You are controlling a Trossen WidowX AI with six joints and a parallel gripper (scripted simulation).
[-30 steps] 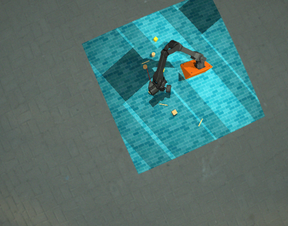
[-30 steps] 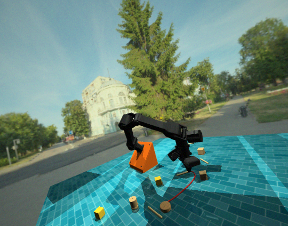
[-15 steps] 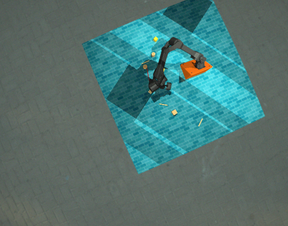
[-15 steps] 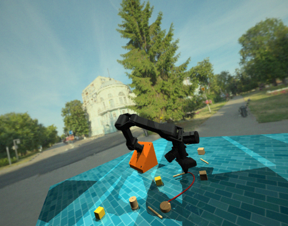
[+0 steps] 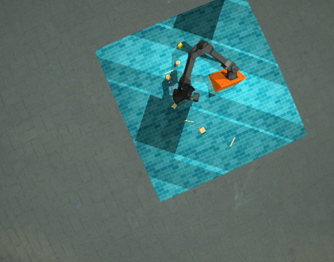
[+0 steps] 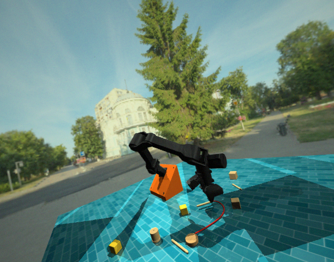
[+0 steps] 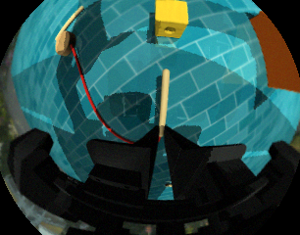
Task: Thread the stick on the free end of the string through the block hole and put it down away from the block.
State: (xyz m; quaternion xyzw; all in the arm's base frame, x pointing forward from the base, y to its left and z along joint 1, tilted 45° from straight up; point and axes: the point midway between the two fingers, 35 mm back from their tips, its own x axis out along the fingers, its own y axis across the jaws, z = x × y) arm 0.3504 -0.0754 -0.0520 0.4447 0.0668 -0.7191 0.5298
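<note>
Now: gripper tip 8 cm past the yellow cube and 10 cm to the left of it. From my gripper tip the other things lie so: wooden cylinder (6 cm behind, 26 cm to the right); then stick (2 cm ahead, 23 cm to the right, 1 cm below); then round wooden button (5 cm ahead, 20 cm to the right, 1 cm below).
</note>
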